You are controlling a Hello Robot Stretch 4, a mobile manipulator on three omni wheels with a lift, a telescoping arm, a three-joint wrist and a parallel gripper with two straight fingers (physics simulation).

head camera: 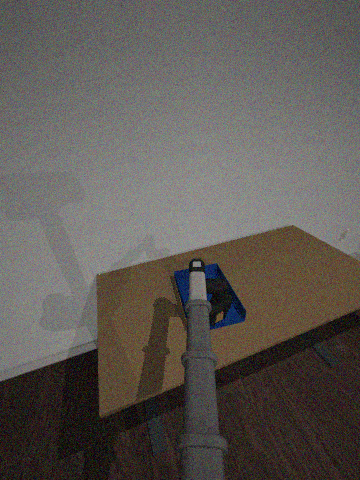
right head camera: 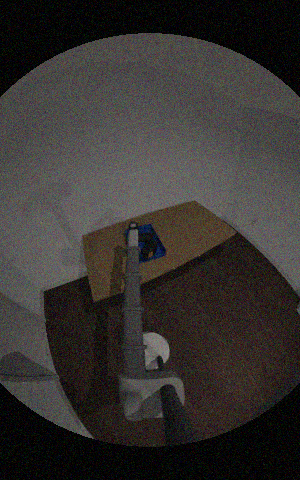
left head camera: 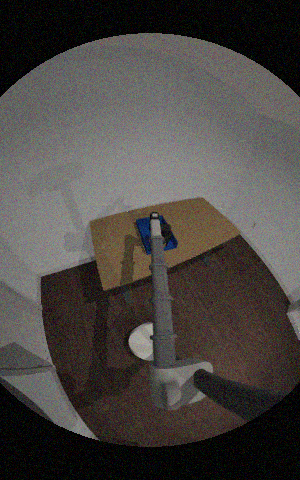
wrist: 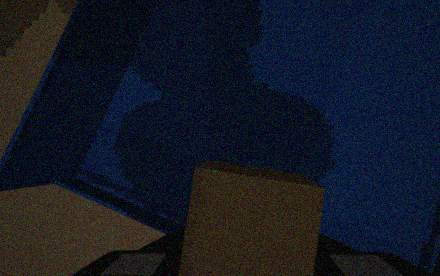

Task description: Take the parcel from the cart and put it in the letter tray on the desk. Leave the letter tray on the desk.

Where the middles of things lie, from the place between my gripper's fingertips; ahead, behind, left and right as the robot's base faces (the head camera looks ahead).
The brown parcel [wrist: 236,212] is 20 mm ahead of my hand, 10 mm to the left of it and 30 mm above it. Round my hand: blue letter tray [head camera: 237,313] (160 mm ahead, 40 mm to the left, 10 mm above).
